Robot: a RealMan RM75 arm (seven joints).
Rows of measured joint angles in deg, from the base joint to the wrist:
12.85 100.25 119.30 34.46 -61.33 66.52 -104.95
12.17 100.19 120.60 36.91 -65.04 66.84 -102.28
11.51 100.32 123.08 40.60 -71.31 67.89 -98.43
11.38 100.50 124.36 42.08 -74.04 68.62 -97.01
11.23 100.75 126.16 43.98 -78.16 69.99 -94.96
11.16 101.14 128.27 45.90 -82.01 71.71 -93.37
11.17 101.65 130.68 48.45 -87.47 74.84 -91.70
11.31 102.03 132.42 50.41 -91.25 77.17 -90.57
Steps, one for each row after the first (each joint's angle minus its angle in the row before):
-0.68 -0.06 1.30 2.45 -3.71 0.32 2.67
-0.66 0.13 2.48 3.69 -6.27 1.05 3.85
-0.13 0.18 1.28 1.48 -2.73 0.73 1.42
-0.15 0.25 1.80 1.90 -4.12 1.37 2.05
-0.07 0.39 2.11 1.92 -3.85 1.72 1.59
0.01 0.51 2.41 2.55 -5.46 3.13 1.67
0.14 0.38 1.74 1.96 -3.78 2.33 1.13

